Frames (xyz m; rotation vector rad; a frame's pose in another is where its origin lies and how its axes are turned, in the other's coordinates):
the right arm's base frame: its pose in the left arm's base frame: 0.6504 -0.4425 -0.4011 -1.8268 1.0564 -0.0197
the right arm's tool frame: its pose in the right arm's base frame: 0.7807 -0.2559 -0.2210 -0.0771 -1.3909 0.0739
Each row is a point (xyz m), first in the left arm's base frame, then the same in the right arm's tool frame.
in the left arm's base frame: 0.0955 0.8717 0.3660
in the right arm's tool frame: 0.1127 -0.1740 2.3766
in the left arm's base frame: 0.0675 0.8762 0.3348
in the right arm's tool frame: 0.1223 -0.1339 2.3855
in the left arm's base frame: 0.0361 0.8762 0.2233
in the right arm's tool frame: 0.1797 -0.0349 2.3677
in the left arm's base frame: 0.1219 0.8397 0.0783
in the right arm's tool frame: 0.2936 0.0136 2.2477
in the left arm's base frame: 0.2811 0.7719 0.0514
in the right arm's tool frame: 0.3474 -0.0643 2.1004
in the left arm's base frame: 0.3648 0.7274 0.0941
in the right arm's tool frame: 0.3336 -0.1429 2.0338
